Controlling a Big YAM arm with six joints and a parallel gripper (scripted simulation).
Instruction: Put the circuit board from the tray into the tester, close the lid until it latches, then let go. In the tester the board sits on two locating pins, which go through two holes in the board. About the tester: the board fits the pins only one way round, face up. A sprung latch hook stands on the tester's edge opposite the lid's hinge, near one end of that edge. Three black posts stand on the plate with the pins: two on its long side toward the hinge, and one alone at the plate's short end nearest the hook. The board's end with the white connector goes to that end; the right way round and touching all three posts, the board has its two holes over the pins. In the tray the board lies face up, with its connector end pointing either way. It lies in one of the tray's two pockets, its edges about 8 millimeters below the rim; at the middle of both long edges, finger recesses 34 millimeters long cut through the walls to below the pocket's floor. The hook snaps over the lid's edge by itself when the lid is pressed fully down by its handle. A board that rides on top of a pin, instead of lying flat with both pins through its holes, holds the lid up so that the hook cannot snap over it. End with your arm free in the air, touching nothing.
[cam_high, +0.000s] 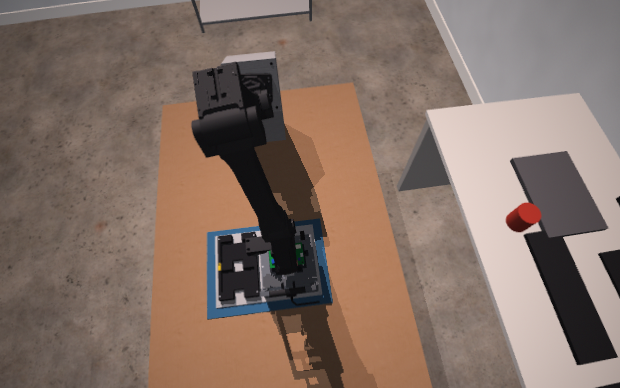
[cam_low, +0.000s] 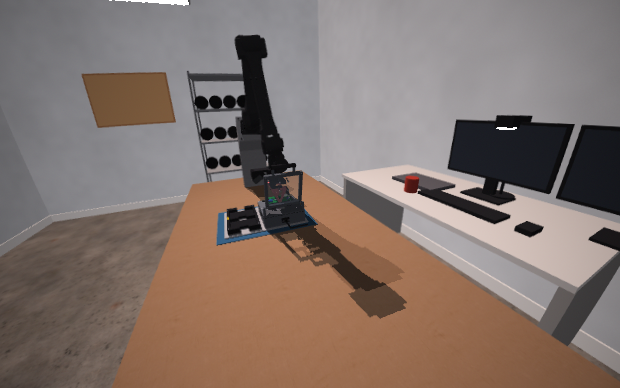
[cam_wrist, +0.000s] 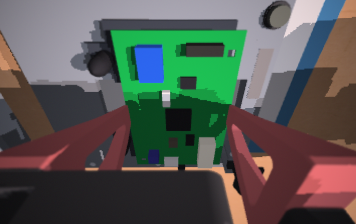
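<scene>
Right now my hand is right at the green circuit board. From my hand the other things lie so: clear lid (13 cm ahead, 9 cm above, 2 cm to the left).
</scene>
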